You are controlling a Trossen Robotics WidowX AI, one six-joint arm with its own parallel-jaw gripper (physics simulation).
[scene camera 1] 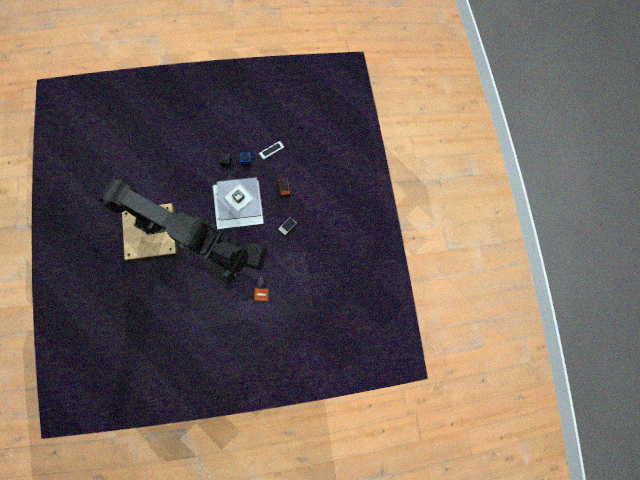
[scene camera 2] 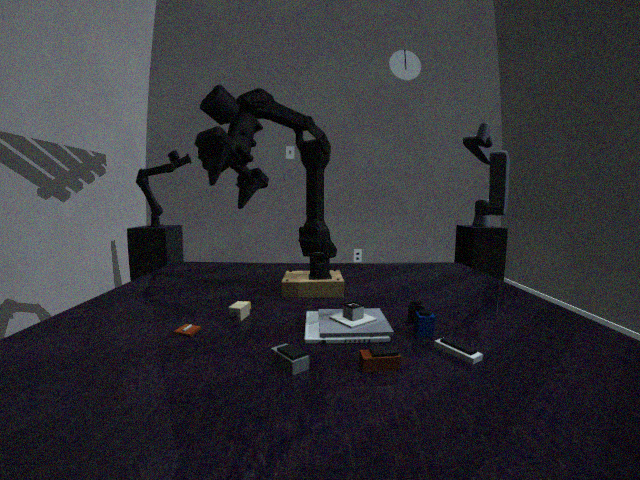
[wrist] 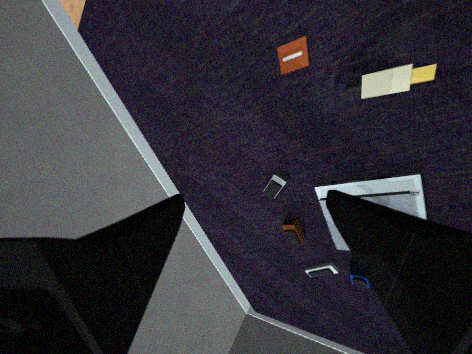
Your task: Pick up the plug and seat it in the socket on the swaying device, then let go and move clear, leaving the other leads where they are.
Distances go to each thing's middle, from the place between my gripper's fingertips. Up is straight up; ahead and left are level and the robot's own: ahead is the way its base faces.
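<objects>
Measured from the device [scene camera 2: 353, 320], my gripper is 24 cm above it, and it is also 2 cm past the device and 25 cm to the right of it.
</objects>
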